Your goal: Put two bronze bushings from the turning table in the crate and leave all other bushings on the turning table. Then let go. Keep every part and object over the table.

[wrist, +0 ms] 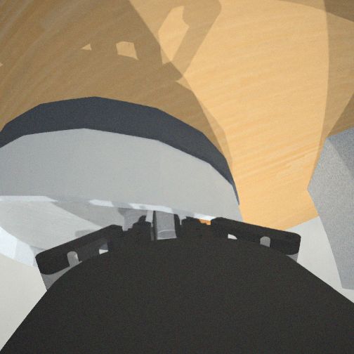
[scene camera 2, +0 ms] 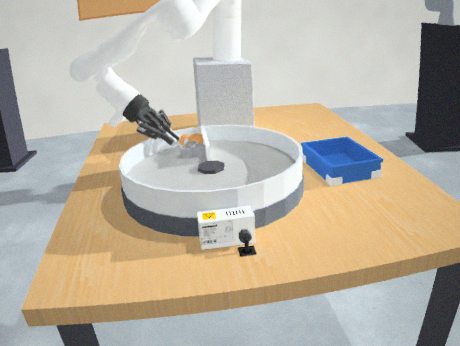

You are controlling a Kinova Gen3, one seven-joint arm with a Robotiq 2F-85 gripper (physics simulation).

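Places are measured from the arm's base along level axes (x right, y ahead, z up), in millimetres.
Pixels of known places: gripper, fingertip midpoint: [scene camera 2: 176,142]; arm's base, link origin: [scene camera 2: 226,59].
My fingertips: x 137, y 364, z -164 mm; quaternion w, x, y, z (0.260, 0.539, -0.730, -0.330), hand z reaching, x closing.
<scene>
For each thing: its top centre in the pictures, then the offset to it from my fingertips. "spot": a spot on its surface instead.
- blue crate, top centre: [scene camera 2: 340,150] dx -425, dy +43, dz -28 mm
- thin white divider, surface spot: [scene camera 2: 206,145] spot: dx -84, dy +80, dz +15 mm
- white control box, surface spot: [scene camera 2: 226,228] spot: dx -131, dy +382, dz -39 mm
Bronze bushings [scene camera 2: 196,138] [wrist: 205,221] stand together inside the turning table [scene camera 2: 165,200] [wrist: 115,162], at its back left beside the divider; in the wrist view a sliver of orange shows behind the fingers. Grey bushings [scene camera 2: 190,149] [wrist: 134,219] stand just in front of them. My gripper [scene camera 2: 176,141] [wrist: 164,219] is tilted, its fingers open a little and reaching over the turning table's back left wall, close to the bushings. A grey surface shows in the gap between the fingertips, but nothing is held. The blue crate [scene camera 2: 356,173] is at the right, with no bushing visible inside.
A thin white divider [scene camera 2: 206,145] runs from the turning table's back wall toward its dark hub [scene camera 2: 211,167]. A white control box [scene camera 2: 226,228] with a black knob stands in front. The grey robot pedestal [scene camera 2: 225,92] [wrist: 340,200] is behind the turning table.
</scene>
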